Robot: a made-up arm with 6 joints. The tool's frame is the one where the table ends. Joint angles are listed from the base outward.
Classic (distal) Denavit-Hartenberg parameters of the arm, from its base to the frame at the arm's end. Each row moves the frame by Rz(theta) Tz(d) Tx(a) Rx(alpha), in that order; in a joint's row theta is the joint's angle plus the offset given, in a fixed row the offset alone. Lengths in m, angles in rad.
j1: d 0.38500, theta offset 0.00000, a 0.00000, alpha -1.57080
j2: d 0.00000, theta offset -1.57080, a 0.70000, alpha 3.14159
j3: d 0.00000, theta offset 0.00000, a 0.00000, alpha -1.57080
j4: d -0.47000, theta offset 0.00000, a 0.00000, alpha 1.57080
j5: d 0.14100, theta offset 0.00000, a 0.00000, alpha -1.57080
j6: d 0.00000, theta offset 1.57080, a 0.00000, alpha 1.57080
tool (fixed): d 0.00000, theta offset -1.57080, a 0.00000, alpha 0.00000
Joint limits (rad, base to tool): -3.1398..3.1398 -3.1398..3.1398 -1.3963..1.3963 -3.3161..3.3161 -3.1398..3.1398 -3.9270..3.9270
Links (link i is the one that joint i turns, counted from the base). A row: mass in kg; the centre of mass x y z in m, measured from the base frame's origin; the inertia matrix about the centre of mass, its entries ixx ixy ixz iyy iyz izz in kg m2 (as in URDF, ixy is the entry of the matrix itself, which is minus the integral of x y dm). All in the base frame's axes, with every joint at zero. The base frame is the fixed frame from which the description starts. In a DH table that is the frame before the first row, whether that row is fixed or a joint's. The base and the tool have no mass.
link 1: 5.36; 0.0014 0.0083 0.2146; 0.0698 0 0 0.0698 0 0.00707
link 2: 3.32; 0.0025 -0.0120 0.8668; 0.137 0 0 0.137 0 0.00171
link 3: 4.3; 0.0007 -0.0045 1.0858; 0.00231 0 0 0.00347 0 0.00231
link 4: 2.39; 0.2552 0.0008 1.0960; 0.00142 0 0 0.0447 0 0.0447
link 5: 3.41; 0.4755 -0.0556 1.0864; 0.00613 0 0 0.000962 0 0.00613
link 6: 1.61; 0.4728 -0.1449 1.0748; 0.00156 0 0 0.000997 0 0.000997
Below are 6 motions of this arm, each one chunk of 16 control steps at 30 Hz.
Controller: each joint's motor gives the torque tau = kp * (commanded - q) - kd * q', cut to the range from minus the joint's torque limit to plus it. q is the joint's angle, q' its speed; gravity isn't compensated. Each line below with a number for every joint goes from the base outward.
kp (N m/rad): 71 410 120 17 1.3 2.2
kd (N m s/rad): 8.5 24 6.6 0.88 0.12 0.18
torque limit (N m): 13 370 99 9.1 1.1 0.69
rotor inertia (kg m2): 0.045 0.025 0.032 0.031 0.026 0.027
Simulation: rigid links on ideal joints. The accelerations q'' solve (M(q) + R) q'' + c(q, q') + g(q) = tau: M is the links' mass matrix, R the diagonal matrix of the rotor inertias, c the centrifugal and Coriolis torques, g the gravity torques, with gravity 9.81 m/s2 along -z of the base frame. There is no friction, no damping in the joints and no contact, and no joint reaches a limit. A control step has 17 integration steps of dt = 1/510 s. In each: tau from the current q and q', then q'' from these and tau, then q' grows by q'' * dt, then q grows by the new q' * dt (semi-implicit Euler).
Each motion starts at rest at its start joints. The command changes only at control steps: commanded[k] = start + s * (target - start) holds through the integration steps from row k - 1 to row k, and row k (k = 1, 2, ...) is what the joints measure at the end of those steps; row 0 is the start. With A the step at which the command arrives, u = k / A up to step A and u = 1 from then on. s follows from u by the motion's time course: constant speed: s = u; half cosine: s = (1 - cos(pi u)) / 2; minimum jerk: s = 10 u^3 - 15 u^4 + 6 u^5; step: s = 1 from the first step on.
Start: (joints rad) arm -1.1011 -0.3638 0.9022 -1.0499 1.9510 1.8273
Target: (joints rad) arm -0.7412 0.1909 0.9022 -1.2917 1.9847 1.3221
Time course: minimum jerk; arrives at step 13
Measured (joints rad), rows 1 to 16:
1: -1.1011 -0.3683 0.8888 -1.0504 1.9530 1.8278
2: -1.1004 -0.3778 0.8606 -1.0557 1.9592 1.8295
3: -1.0980 -0.3872 0.8317 -1.0684 1.9702 1.8315
4: -1.0925 -0.3921 0.8128 -1.0882 1.9862 1.8321
5: -1.0821 -0.3887 0.8100 -1.1120 2.0068 1.8286
6: -1.0648 -0.3741 0.8261 -1.1353 2.0308 1.8180
7: -1.0388 -0.3466 0.8600 -1.1535 2.0560 1.7975
8: -1.0023 -0.3062 0.9072 -1.1620 2.0797 1.7649
9: -0.9561 -0.2542 0.9603 -1.1574 2.0987 1.7191
10: -0.9070 -0.1934 1.0095 -1.1417 2.1102 1.6606
11: -0.8685 -0.1270 1.0452 -1.1271 2.1130 1.5916
12: -0.8452 -0.0586 1.0596 -1.1267 2.1078 1.5161
13: -0.8309 0.0093 1.0490 -1.1415 2.0960 1.4390
14: -0.8208 0.0756 1.0148 -1.1693 2.0790 1.3652
15: -0.8127 0.1407 0.9625 -1.2076 2.0580 1.2993
16: -0.8055 0.2054 0.8993 -1.2522 2.0344 1.2448

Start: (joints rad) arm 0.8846 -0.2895 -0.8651 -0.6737 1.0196 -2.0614
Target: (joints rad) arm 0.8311 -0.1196 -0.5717 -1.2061 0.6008 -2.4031
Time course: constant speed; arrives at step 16
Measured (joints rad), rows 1 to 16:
1: 0.8853 -0.2889 -0.8730 -0.6821 1.0168 -2.0607
2: 0.8857 -0.2869 -0.8919 -0.7117 1.0080 -2.0596
3: 0.8844 -0.2832 -0.9164 -0.7649 0.9924 -2.0592
4: 0.8813 -0.2777 -0.9423 -0.8353 0.9695 -2.0606
5: 0.8768 -0.2706 -0.9660 -0.9129 0.9394 -2.0646
6: 0.8715 -0.2624 -0.9847 -0.9874 0.9027 -2.0720
7: 0.8663 -0.2535 -0.9956 -1.0514 0.8607 -2.0832
8: 0.8616 -0.2440 -0.9970 -1.1011 0.8147 -2.0985
9: 0.8575 -0.2339 -0.9882 -1.1362 0.7665 -2.1179
10: 0.8539 -0.2231 -0.9695 -1.1591 0.7176 -2.1413
11: 0.8508 -0.2111 -0.9423 -1.1737 0.6696 -2.1681
12: 0.8480 -0.1977 -0.9086 -1.1841 0.6237 -2.1979
13: 0.8452 -0.1827 -0.8708 -1.1940 0.5809 -2.2297
14: 0.8425 -0.1661 -0.8313 -1.2059 0.5420 -2.2628
15: 0.8399 -0.1481 -0.7924 -1.2212 0.5072 -2.2965
16: 0.8374 -0.1291 -0.7559 -1.2405 0.4767 -2.3299

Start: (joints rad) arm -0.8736 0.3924 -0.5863 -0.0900 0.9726 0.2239
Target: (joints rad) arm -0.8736 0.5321 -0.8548 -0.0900 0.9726 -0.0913
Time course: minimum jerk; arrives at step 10
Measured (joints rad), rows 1 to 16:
1: -0.8735 0.3975 -0.5926 -0.0892 0.9726 0.2232
2: -0.8731 0.4115 -0.6088 -0.0907 0.9719 0.2208
3: -0.8725 0.4334 -0.6332 -0.0959 0.9696 0.2150
4: -0.8716 0.4626 -0.6649 -0.1028 0.9652 0.2032
5: -0.8706 0.4984 -0.7029 -0.1084 0.9584 0.1829
6: -0.8695 0.5397 -0.7459 -0.1119 0.9491 0.1525
7: -0.8684 0.5849 -0.7909 -0.1150 0.9369 0.1122
8: -0.8675 0.6313 -0.8342 -0.1209 0.9215 0.0636
9: -0.8670 0.6755 -0.8711 -0.1322 0.9025 0.0105
10: -0.8671 0.7138 -0.8979 -0.1487 0.8800 -0.0427
11: -0.8679 0.7431 -0.9126 -0.1666 0.8548 -0.0917
12: -0.8695 0.7619 -0.9156 -0.1794 0.8289 -0.1333
13: -0.8716 0.7702 -0.9089 -0.1820 0.8043 -0.1656
14: -0.8739 0.7693 -0.8953 -0.1723 0.7837 -0.1877
15: -0.8763 0.7610 -0.8778 -0.1516 0.7692 -0.1998
16: -0.8785 0.7479 -0.8592 -0.1234 0.7625 -0.2024

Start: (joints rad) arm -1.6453 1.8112 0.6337 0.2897 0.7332 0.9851
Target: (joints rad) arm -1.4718 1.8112 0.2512 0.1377 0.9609 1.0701
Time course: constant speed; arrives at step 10
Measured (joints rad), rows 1 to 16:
1: -1.6452 1.8184 0.6393 0.2943 0.7338 0.9852
2: -1.6449 1.8360 0.6460 0.3103 0.7361 0.9858
3: -1.6439 1.8596 0.6429 0.3341 0.7409 0.9877
4: -1.6419 1.8863 0.6248 0.3561 0.7481 0.9913
5: -1.6384 1.9145 0.5915 0.3662 0.7568 0.9967
6: -1.6329 1.9434 0.5454 0.3589 0.7661 1.0029
7: -1.6251 1.9729 0.4905 0.3335 0.7750 1.0088
8: -1.6151 2.0027 0.4306 0.2937 0.7824 1.0130
9: -1.6027 2.0321 0.3688 0.2452 0.7880 1.0147
10: -1.5880 2.0601 0.3077 0.1936 0.7914 1.0135
11: -1.5714 2.0862 0.2519 0.1411 0.7918 1.0095
12: -1.5536 2.1091 0.2063 0.0898 0.7885 1.0025
13: -1.5353 2.1277 0.1727 0.0443 0.7813 0.9933
14: -1.5177 2.1406 0.1515 0.0097 0.7707 0.9828
15: -1.5014 2.1469 0.1422 -0.0105 0.7579 0.9721
16: -1.4872 2.1465 0.1437 -0.0147 0.7443 0.9626

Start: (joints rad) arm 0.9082 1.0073 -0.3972 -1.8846 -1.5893 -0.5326
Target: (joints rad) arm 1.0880 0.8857 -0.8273 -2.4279 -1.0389 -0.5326
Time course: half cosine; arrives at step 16
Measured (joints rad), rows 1 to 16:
1: 0.9081 1.0151 -0.3963 -1.8859 -1.5885 -0.5325
2: 0.9079 1.0357 -0.3945 -1.8909 -1.5851 -0.5324
3: 0.9075 1.0655 -0.3936 -1.9018 -1.5769 -0.5329
4: 0.9070 1.1009 -0.3952 -1.9212 -1.5617 -0.5345
5: 0.9067 1.1380 -0.4014 -1.9507 -1.5375 -0.5375
6: 0.9066 1.1734 -0.4139 -1.9908 -1.5023 -0.5419
7: 0.9071 1.2041 -0.4341 -2.0404 -1.4552 -0.5475
8: 0.9086 1.2275 -0.4624 -2.0976 -1.3957 -0.5539
9: 0.9114 1.2419 -0.4981 -2.1593 -1.3247 -0.5606
10: 0.9160 1.2464 -0.5394 -2.2219 -1.2437 -0.5670
11: 0.9226 1.2405 -0.5837 -2.2817 -1.1556 -0.5726
12: 0.9316 1.2249 -0.6281 -2.3357 -1.0640 -0.5770
13: 0.9429 1.2009 -0.6695 -2.3814 -0.9730 -0.5798
14: 0.9567 1.1704 -0.7058 -2.4175 -0.8868 -0.5809
15: 0.9726 1.1362 -0.7353 -2.4431 -0.8095 -0.5802
16: 0.9904 1.1011 -0.7575 -2.4580 -0.7448 -0.5777

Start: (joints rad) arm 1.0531 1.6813 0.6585 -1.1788 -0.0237 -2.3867
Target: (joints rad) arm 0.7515 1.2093 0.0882 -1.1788 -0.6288 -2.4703
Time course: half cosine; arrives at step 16
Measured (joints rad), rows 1 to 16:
1: 1.0531 1.6890 0.6661 -1.1779 -0.0240 -2.3867
2: 1.0533 1.7080 0.6799 -1.1740 -0.0260 -2.3869
3: 1.0535 1.7328 0.6877 -1.1670 -0.0313 -2.3874
4: 1.0535 1.7585 0.6794 -1.1592 -0.0419 -2.3886
5: 1.0531 1.7812 0.6492 -1.1546 -0.0599 -2.3906
6: 1.0518 1.7984 0.5961 -1.1569 -0.0868 -2.3937
7: 1.0491 1.8091 0.5238 -1.1680 -0.1240 -2.3983
8: 1.0447 1.8126 0.4377 -1.1874 -0.1720 -2.4048
9: 1.0380 1.8086 0.3447 -1.2122 -0.2302 -2.4134
10: 1.0288 1.7963 0.2509 -1.2382 -0.2974 -2.4244
11: 1.0169 1.7753 0.1625 -1.2610 -0.3711 -2.4381
12: 1.0024 1.7448 0.0849 -1.2777 -0.4485 -2.4543
13: 0.9855 1.7052 0.0228 -1.2872 -0.5262 -2.4722
14: 0.9666 1.6576 -0.0200 -1.2897 -0.6010 -2.4911
15: 0.9462 1.6044 -0.0414 -1.2866 -0.6699 -2.5094
16: 0.9249 1.5491 -0.0409 -1.2794 -0.7302 -2.5259

